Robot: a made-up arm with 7 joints. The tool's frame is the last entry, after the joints.
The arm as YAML. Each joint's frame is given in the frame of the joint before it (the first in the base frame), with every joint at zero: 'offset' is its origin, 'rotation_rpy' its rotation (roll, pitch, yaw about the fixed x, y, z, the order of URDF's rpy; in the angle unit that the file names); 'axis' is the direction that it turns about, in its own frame. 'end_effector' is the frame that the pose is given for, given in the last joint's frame.
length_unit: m
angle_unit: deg
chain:
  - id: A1
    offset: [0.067, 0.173, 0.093]
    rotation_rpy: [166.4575, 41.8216, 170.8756]
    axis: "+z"
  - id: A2
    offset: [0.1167, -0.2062, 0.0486]
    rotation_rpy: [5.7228, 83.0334, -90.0]
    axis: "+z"
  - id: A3
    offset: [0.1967, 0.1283, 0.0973]
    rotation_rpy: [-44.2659, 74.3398, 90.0]
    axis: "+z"
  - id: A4
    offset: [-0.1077, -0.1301, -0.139]
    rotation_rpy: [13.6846, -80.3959, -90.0]
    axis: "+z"
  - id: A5
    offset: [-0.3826, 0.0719, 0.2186]
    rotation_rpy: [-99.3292, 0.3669, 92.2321]
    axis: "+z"
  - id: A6
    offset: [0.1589, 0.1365, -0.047]
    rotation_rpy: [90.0, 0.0, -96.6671]
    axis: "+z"
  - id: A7
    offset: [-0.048, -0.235, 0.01]
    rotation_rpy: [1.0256, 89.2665, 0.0]
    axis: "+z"
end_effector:
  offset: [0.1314, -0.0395, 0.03]
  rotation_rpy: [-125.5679, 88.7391, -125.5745]
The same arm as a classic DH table. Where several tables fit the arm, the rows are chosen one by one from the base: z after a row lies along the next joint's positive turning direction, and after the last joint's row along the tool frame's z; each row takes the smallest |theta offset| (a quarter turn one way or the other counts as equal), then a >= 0, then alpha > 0; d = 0 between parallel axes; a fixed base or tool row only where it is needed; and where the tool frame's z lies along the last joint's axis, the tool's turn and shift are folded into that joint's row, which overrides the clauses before.
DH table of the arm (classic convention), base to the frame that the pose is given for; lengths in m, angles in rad. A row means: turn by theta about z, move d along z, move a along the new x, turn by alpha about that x. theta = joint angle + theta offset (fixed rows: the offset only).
base (fixed): d 0.1961, theta offset -1.3834, a -0.1575, alpha -2.3811
A1: d 0.1673, theta offset -1.4155, a -0.1368, alpha -1.4498
A2: d 0.3020, theta offset -0.7671, a -0.2295, alpha 1.3763
A3: d -0.1732, theta offset -1.5219, a -0.1358, alpha -1.4080
A4: d 0.1791, theta offset 0.0000, a 0.0871, alpha -1.7336
A5: d 0.3375, theta offset 1.4609, a 0.1540, alpha -1.5708
A6: d -0.1314, theta offset 1.5529, a 0.2358, alpha -1.5580
A7: d -0.0121, theta offset 0.0000, a 0.0395, alpha -1.5836
tool (fixed): d 0.1314, theta offset 1.5529, a 0.0000, alpha 0.0000

